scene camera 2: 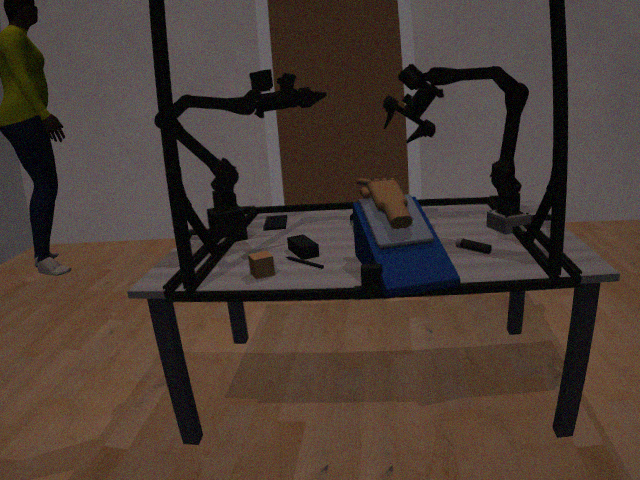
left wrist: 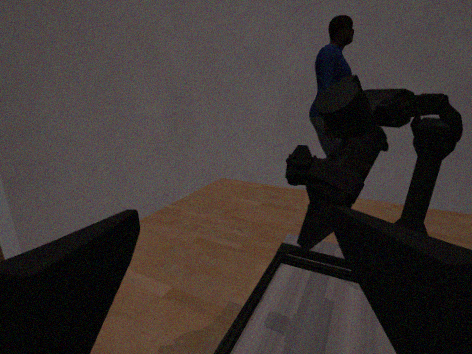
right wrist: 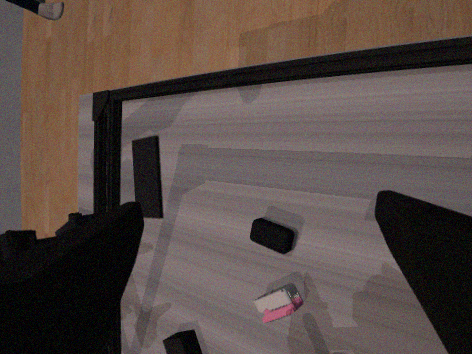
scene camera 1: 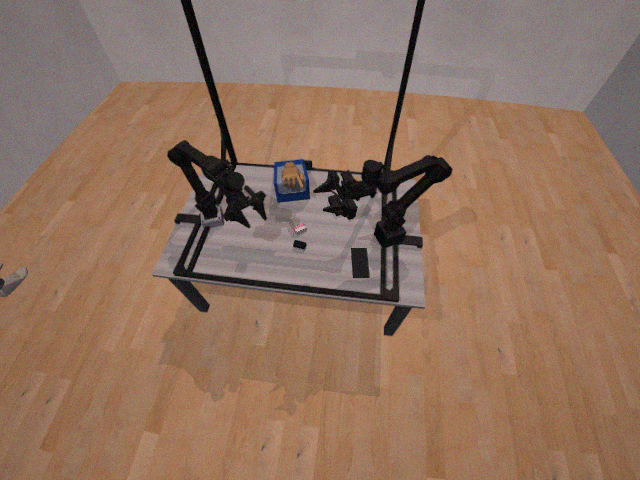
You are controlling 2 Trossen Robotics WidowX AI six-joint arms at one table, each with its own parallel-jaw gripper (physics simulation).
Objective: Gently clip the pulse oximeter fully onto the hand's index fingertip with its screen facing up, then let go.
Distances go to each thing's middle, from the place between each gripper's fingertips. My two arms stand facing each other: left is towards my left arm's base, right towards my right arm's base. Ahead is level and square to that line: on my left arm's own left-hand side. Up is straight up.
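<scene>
My right hand is 120 mm to the right of the pulse oximeter (right wrist: 285,300), 180 mm past it, and it's 250 mm above it.
As for my left gripper, it's 120 mm to the left of the pulse oximeter, 160 mm past it and 400 mm above it.
</scene>
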